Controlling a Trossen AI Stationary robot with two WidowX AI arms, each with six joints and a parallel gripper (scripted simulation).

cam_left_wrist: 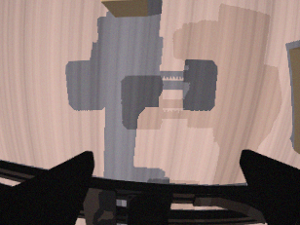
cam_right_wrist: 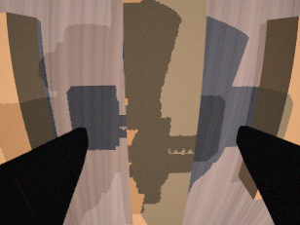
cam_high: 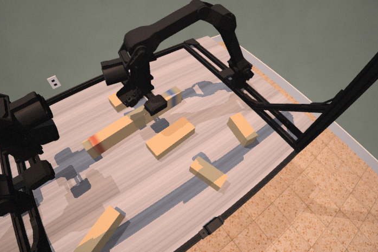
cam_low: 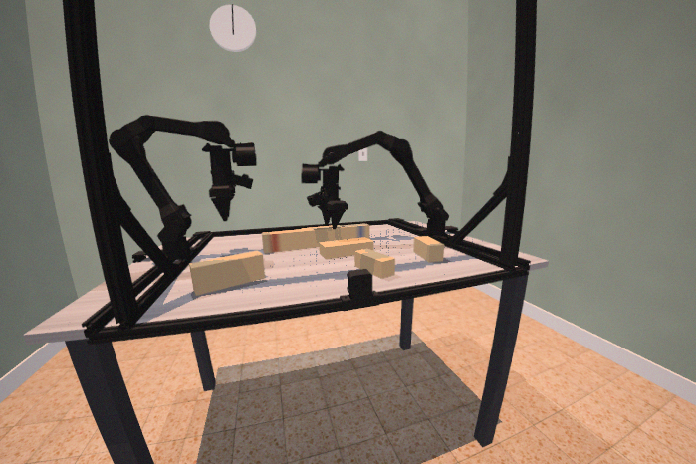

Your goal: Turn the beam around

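The beam is 7 cm below my right hand, 5 cm to the left of it and 1 cm behind it.
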